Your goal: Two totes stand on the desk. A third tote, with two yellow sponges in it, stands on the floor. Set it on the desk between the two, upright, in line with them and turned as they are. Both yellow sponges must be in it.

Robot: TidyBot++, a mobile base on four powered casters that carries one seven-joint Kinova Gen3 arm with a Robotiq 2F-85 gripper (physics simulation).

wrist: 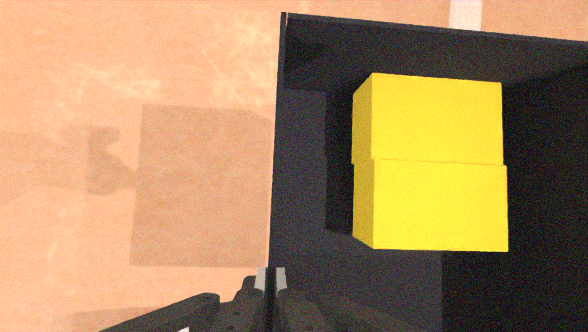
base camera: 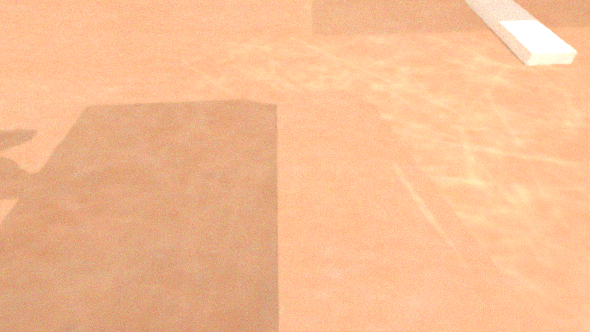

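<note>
The dark tote (wrist: pixel 410 52) fills the right half of the wrist view, open side toward the camera. Its right and near parts are out of view. My gripper (wrist: pixel 270 283) is shut on the tote's left wall, at the bottom of the wrist view. The tote is held clear of the floor, its shadow falling there. One yellow sponge (wrist: pixel 437 120) lies in the tote, and a second yellow sponge (wrist: pixel 440 207) lies close beside it, nearly lined up with it. The two desk totes and the desk top do not show in either view.
A white bar (base camera: pixel 540 42) (wrist: pixel 465 15) lies on the floor at the upper right of the base view and beyond the tote's far wall in the wrist view. A large block-shaped shadow (base camera: pixel 175 215) lies on the orange floor (base camera: pixel 340 225), with a wide shadow at the top right.
</note>
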